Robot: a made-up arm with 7 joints. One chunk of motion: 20 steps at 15 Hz.
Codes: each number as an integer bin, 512 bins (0 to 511) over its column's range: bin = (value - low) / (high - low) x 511, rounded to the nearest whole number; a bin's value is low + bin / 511 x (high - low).
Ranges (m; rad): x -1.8..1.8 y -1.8..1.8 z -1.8..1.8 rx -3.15..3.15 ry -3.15..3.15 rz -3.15..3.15
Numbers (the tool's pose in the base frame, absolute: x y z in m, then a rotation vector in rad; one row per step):
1: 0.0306 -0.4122 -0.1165 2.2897 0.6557 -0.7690
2: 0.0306 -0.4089 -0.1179 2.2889 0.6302 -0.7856
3: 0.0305 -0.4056 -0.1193 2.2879 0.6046 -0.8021
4: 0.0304 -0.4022 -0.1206 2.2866 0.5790 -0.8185
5: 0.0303 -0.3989 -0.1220 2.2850 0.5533 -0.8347
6: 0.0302 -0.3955 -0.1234 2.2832 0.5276 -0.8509
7: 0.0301 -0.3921 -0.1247 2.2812 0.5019 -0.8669
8: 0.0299 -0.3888 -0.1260 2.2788 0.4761 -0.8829
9: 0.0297 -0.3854 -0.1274 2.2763 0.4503 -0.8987
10: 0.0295 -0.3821 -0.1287 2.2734 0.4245 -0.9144
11: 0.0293 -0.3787 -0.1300 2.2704 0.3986 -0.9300
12: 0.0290 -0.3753 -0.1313 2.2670 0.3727 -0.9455
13: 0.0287 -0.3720 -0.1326 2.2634 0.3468 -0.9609
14: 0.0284 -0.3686 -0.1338 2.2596 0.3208 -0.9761
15: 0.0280 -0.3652 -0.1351 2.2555 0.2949 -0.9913
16: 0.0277 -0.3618 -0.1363 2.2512 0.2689 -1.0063
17: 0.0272 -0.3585 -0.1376 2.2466 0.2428 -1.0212
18: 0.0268 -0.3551 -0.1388 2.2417 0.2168 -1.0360
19: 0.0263 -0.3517 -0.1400 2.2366 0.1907 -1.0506
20: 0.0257 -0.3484 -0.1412 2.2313 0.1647 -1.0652
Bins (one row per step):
1: 260 197 239 441 309 193
2: 260 197 239 441 307 192
3: 260 198 239 441 305 190
4: 260 198 238 441 302 189
5: 260 199 238 441 300 188
6: 260 199 238 441 298 186
7: 260 200 238 441 296 185
8: 260 200 238 440 294 184
9: 260 201 237 440 292 183
10: 260 201 237 440 290 181
11: 260 202 237 440 288 180
12: 260 202 237 439 286 179
13: 260 203 237 439 284 178
14: 260 203 237 439 282 176
15: 259 204 236 438 279 175
16: 259 204 236 438 277 174
17: 259 205 236 438 275 173
18: 259 205 236 437 273 171
19: 259 206 236 437 271 170
20: 259 206 235 436 269 169

